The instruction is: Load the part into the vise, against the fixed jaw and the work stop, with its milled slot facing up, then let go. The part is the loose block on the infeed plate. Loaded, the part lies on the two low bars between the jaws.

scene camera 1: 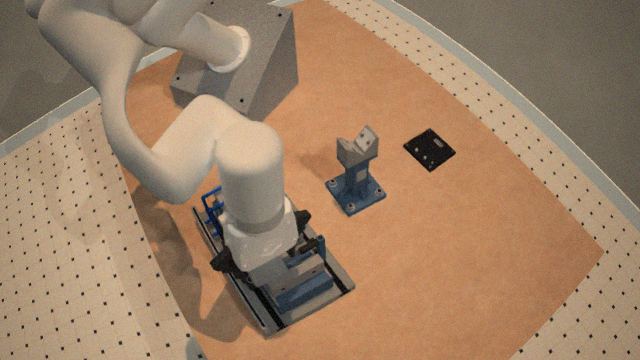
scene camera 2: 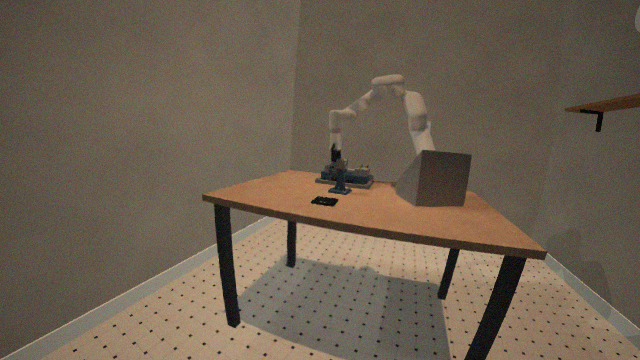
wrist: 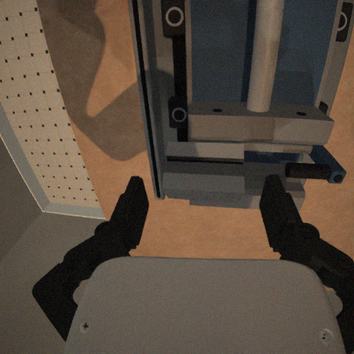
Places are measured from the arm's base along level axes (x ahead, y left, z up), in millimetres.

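Pixels of known places: gripper, between the fingertips: [scene camera 1: 264, 263]; arm's base, origin of its link: [scene camera 1: 228, 49] [scene camera 2: 430, 168].
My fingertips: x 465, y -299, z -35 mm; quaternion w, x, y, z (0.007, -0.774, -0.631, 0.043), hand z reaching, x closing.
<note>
For each thing: its top centre in the pictures, then the offset to it from my fingertips. "spot": a spot on its surface instead.
- vise, centre of its top: [scene camera 1: 261, 228] [scene camera 2: 346, 166] 62 mm back, 49 mm left, 20 mm down
- work stop, a spot on its surface: [scene camera 1: 321, 245] spot: 28 mm ahead, 100 mm left, 37 mm down
- black plate, centre of its top: [scene camera 1: 430, 148] [scene camera 2: 325, 200] 14 mm ahead, 467 mm left, 111 mm down
- blue wire frame, a spot on its surface: [scene camera 1: 204, 201] spot: 184 mm back, 12 mm left, 21 mm down
The part [wrist: 205, 149], a grey block, lies between the jaws of the vise [scene camera 1: 305, 294]. In the wrist view a dark groove runs along its upward side, and a gap shows between its right end and the black rod of the work stop [wrist: 308, 171] [scene camera 1: 321, 245]. The jaw with two holes [wrist: 260, 129] is above it in that view, the fixed jaw [wrist: 280, 194] below. Contact with the fixed jaw and the bars under the part cannot be made out. My gripper [wrist: 202, 189] [scene camera 2: 336, 156] is open and empty above the vise, its fingertips apart beyond the part's ends.
A blue stand with a V-shaped grey top [scene camera 1: 356, 175] [scene camera 2: 340, 181] stands beside the vise. A black plate [scene camera 1: 423, 150] [scene camera 2: 324, 201] lies farther right on the table. The grey robot base block [scene camera 1: 280, 65] [scene camera 2: 445, 177] stands behind. The arm partly hides a blue wire frame [scene camera 1: 204, 201].
</note>
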